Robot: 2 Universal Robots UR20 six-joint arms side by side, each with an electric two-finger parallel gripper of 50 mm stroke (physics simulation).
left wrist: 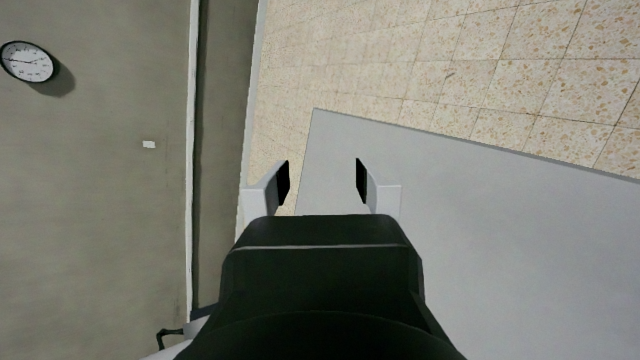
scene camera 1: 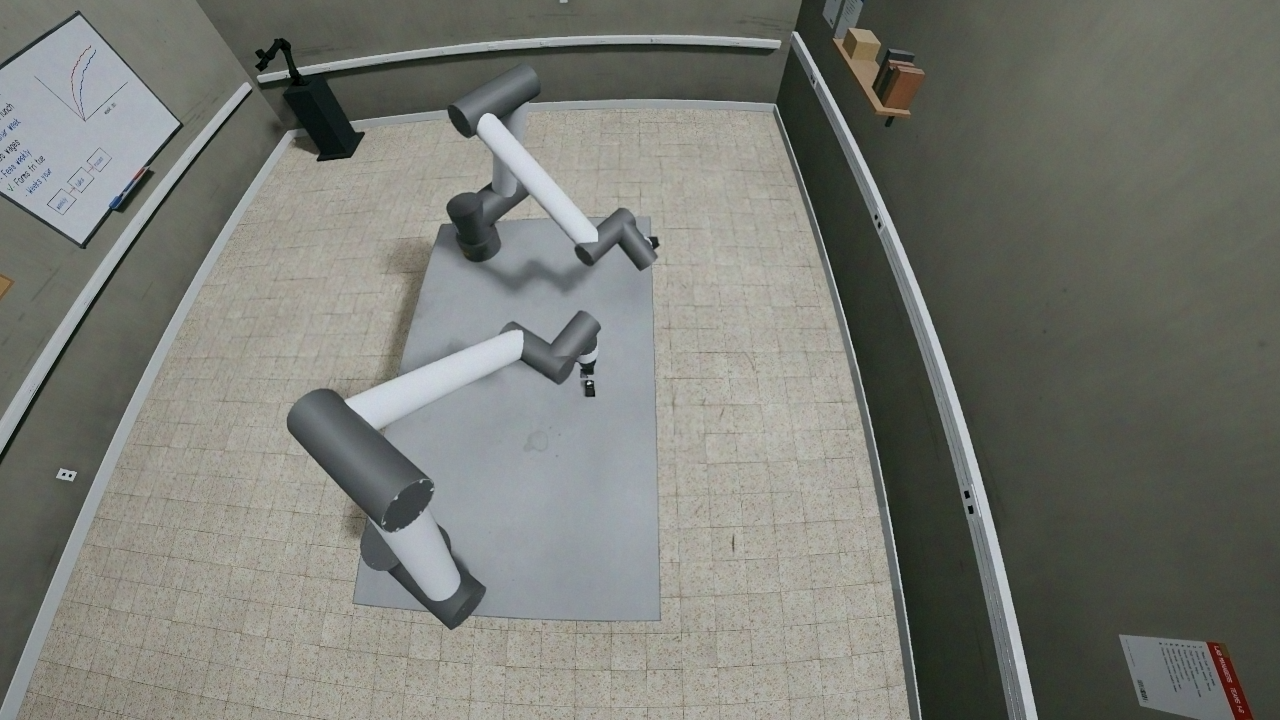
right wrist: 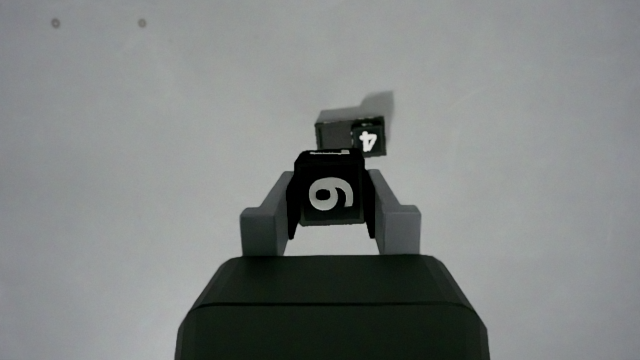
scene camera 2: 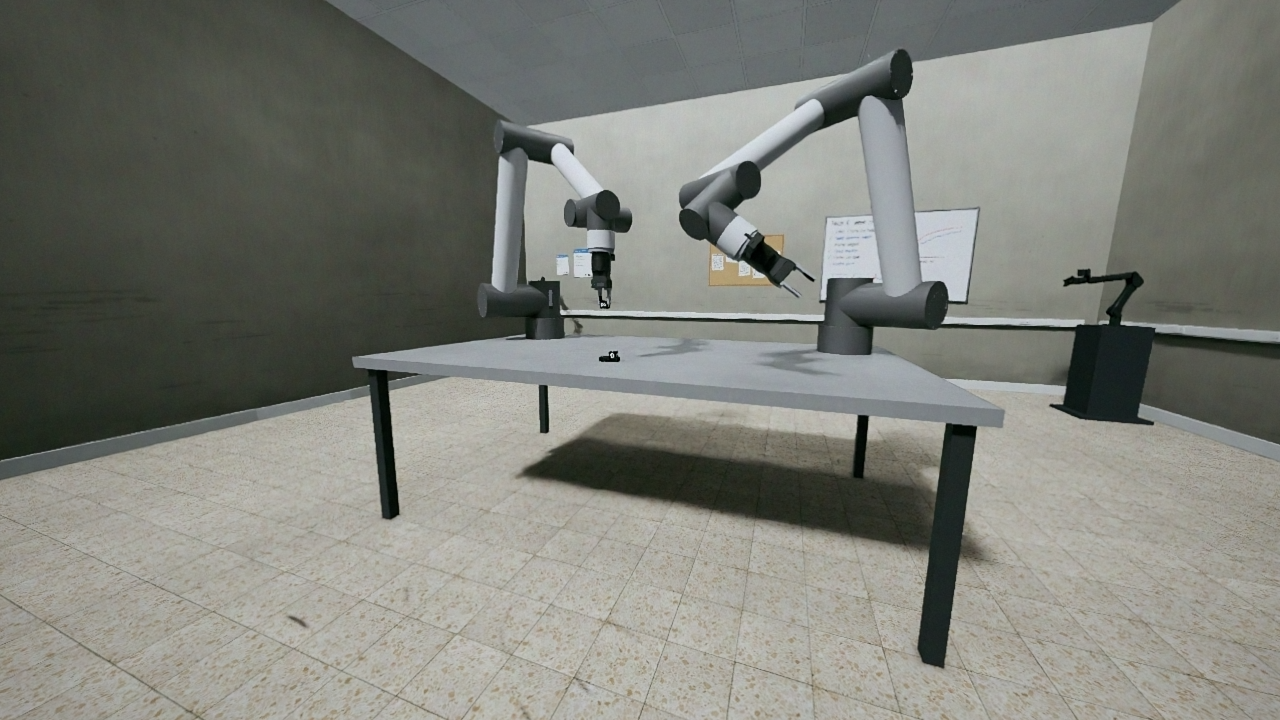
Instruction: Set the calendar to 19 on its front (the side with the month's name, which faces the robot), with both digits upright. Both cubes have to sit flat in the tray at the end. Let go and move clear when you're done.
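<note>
The black tray [scene camera 1: 589,393] [scene camera 2: 604,359] [right wrist: 334,136] stands on the table. A black cube [scene camera 2: 613,355] [right wrist: 368,141] sits in its right-hand half in the right wrist view; its top 4 looks upside down there, and a 0 faces scene camera 2. The tray's other half shows bare. My right gripper [scene camera 2: 604,302] [right wrist: 331,191] is shut on the second black cube [right wrist: 330,194], high above the tray. This cube's face towards the wrist camera bears a 6 or 9 lying sideways. My left gripper [scene camera 2: 805,284] [left wrist: 322,173] is open and empty, far from the tray. The month's name is not readable.
The grey table [scene camera 1: 554,528] [scene camera 2: 501,358] [left wrist: 500,250] carries both arm bases. The left arm hangs over the table at the right in scene camera 2. A black pedestal [scene camera 1: 324,120] [scene camera 2: 1108,371] with a small arm stands on the floor beyond the table.
</note>
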